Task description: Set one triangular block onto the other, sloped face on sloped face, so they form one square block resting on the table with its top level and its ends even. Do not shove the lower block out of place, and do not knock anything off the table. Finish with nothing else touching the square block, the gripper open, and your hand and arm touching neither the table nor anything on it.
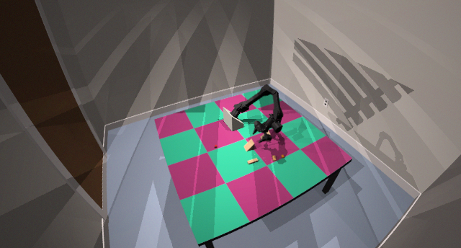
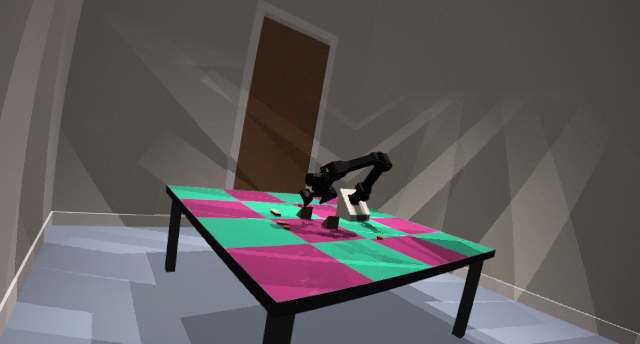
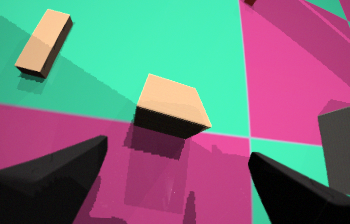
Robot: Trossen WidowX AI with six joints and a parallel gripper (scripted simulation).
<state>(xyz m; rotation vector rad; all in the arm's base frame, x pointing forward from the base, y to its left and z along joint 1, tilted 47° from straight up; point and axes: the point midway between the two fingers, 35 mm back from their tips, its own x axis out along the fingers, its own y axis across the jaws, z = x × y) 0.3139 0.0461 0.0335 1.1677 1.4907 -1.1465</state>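
The triangular block lies 60 mm below my gripper tip and 40 mm to the right of it. The rest, counted from my gripper tip: flat wooden bar (140 mm ahead, 100 mm to the right, 70 mm below); then tiny red piece (280 mm to the right, 130 mm behind, 70 mm below).
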